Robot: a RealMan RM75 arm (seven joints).
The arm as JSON. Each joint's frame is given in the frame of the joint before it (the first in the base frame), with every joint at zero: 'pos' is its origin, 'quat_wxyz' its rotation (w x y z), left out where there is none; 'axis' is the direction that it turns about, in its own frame. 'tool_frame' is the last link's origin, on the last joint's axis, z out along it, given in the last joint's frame.
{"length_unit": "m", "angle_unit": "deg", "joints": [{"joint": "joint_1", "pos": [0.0, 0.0, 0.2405], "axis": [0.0, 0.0, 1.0]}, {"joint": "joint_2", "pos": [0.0, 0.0, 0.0], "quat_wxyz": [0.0, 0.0, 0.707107, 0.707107], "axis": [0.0, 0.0, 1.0]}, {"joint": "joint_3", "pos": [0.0, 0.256, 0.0], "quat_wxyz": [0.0, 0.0, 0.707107, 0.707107], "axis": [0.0, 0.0, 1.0]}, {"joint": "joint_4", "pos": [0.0, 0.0, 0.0], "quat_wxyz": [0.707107, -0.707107, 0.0, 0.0], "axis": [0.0, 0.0, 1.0]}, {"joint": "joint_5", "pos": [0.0, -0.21, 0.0], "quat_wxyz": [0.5, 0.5, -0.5, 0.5], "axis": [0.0, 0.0, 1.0]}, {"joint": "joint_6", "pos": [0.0, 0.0, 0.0], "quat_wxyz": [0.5, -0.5, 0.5, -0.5], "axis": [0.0, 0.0, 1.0]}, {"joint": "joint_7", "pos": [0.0, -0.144, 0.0], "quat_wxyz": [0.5, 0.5, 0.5, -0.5], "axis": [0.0, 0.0, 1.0]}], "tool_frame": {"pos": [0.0, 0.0, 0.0], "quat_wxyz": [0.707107, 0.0, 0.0, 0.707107]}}
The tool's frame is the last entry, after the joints.
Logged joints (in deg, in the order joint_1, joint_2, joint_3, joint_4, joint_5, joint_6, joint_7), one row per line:
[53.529 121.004 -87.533 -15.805 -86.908 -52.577 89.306]
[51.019 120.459 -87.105 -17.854 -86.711 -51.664 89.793]
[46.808 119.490 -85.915 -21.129 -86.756 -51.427 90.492]
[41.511 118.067 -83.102 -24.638 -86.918 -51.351 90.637]
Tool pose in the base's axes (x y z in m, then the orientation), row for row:
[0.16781 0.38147 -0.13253 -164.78 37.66 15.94]
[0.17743 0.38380 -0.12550 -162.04 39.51 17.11]
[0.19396 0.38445 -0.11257 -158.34 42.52 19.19]
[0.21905 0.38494 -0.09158 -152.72 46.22 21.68]
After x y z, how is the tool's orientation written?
As a rotation vector, in degrees.
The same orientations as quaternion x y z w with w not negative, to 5 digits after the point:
[-0.96670 0.22094 0.09351 0.08908]
[-0.96087 0.23429 0.10146 0.10746]
[-0.95110 0.25541 0.11527 0.12993]
[-0.93544 0.28311 0.13279 0.16481]

